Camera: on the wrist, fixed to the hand. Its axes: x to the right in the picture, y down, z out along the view.
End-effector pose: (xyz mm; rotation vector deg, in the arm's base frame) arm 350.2 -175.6 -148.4 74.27 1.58 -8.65
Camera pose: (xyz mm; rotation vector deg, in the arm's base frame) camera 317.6 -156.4 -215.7 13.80 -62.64 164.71
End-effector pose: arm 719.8 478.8 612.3 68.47 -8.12 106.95
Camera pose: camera 746.1 518.1 551.3 30.77 36.65 -71.30
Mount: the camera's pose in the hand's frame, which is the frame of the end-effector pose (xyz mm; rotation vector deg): -27.0 -63.5 -34.7 -10.42 -51.36 -172.15
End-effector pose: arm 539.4 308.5 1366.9 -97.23 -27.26 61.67
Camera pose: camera 565.7 294.8 1438.2 42.98 -126.91 -44.98
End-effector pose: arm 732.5 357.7 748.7 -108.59 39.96 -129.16
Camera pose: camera 717.9 433.5 746.7 56.03 73.43 -17.54
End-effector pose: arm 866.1 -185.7 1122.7 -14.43 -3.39 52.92
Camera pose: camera 904.9 -250.3 1105.9 14.80 -56.96 -117.65
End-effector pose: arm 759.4 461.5 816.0 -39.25 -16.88 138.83
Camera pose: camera 827.6 497.5 820.3 42.49 -46.84 -26.54
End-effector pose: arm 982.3 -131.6 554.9 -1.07 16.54 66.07
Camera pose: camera 1022.1 -187.5 519.4 -3.11 -37.34 -105.67
